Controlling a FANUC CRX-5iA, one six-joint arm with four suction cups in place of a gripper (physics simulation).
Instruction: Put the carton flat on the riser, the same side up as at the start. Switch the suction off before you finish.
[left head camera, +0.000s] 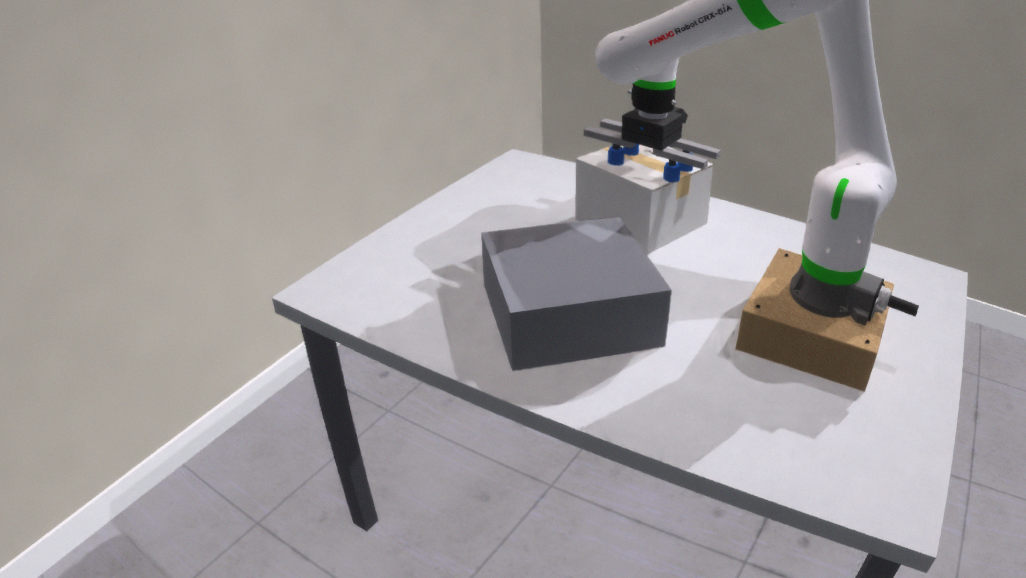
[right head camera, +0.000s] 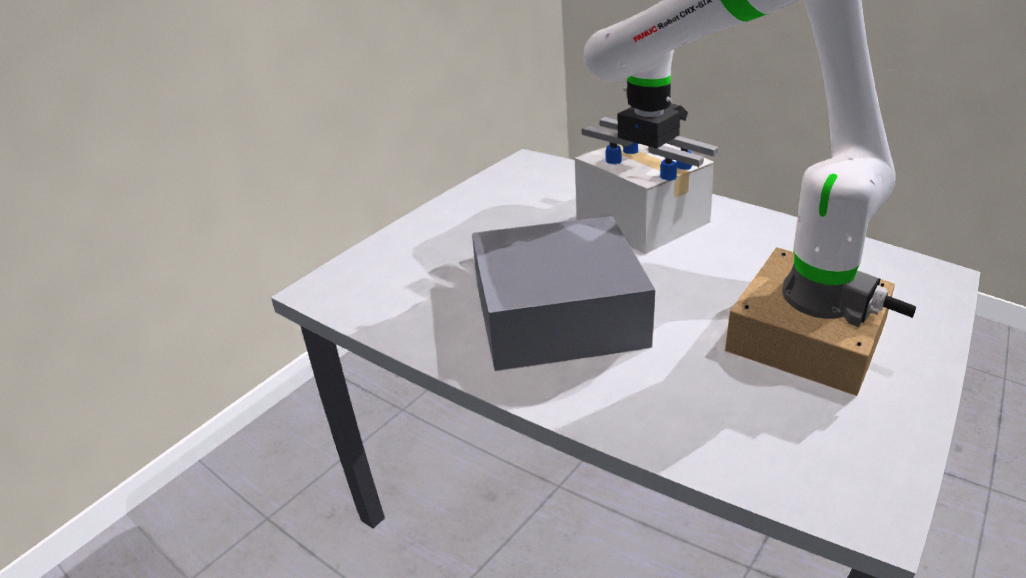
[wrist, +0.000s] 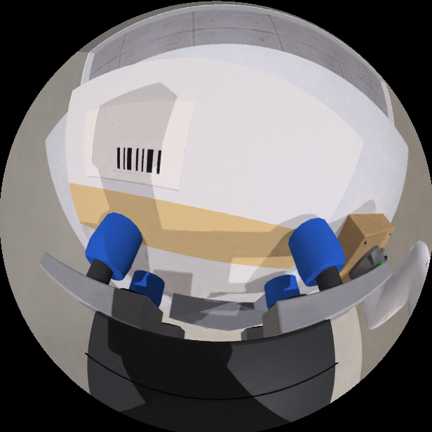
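Note:
The white carton (left head camera: 611, 201) (right head camera: 608, 199) (wrist: 260, 165) stands upright on the table behind the grey riser (left head camera: 581, 269) (right head camera: 563, 271) (wrist: 200, 310). Tan tape runs across its top, and a barcode label shows there in the wrist view. My suction gripper (left head camera: 649, 163) (right head camera: 646, 161) (wrist: 215, 260) is level over the carton's top, its four blue cups at or very close to the surface beside and over the tape. Whether all cups touch, and whether suction is on, does not show. The riser's top bears shadows and no carton.
The riser stands between the carton and the table's (left head camera: 825, 459) (right head camera: 789, 466) front edge, turned at an angle. The robot's base sits on a brown block (left head camera: 804, 351) (right head camera: 789, 355) (wrist: 356, 235) to the right. Walls stand behind and left of the table.

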